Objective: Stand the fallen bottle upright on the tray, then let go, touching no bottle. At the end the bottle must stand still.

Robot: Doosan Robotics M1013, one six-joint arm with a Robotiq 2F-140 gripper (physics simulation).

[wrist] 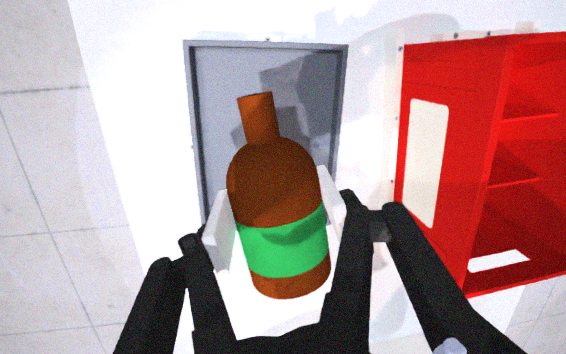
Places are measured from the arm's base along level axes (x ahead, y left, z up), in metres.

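Pixels of known places: gripper, fingertip midpoint: (pixel 275 193).
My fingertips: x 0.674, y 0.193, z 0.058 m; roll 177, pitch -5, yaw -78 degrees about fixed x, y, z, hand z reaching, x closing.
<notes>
Ahead of a thing's pixels: the offset from my fingertips to its top centre. "pt": to the spot under its first point. Level surfaces: height alone.
A brown bottle {0.049 m up, 0.005 m ahead, 0.001 m left} (pixel 280 215) with a green band is between the two light finger pads of my gripper (pixel 275 193). The gripper is shut on it, at about the green band and the lower shoulder. The bottle's neck points up and slightly left in the view, toward the tray, and its base is nearer to the gripper's body. The grey tray {pt 0.139 m down, 0.042 m ahead, 0.104 m right} (pixel 341 110) with a raised rim lies beyond the bottle. The bottle and the fingers hide the near part of the tray. Shadows fall on the tray's floor. How high the bottle is above the tray I cannot tell.
A red shelf unit {0.010 m up, 0.010 m back, 0.282 m right} (pixel 450 85) with a pale panel on its side stands right of the tray. The tray lies on a white table top {0.165 m down} (pixel 135 100). The table's left edge shows, with pale floor tiles (pixel 40 165) beyond it.
</notes>
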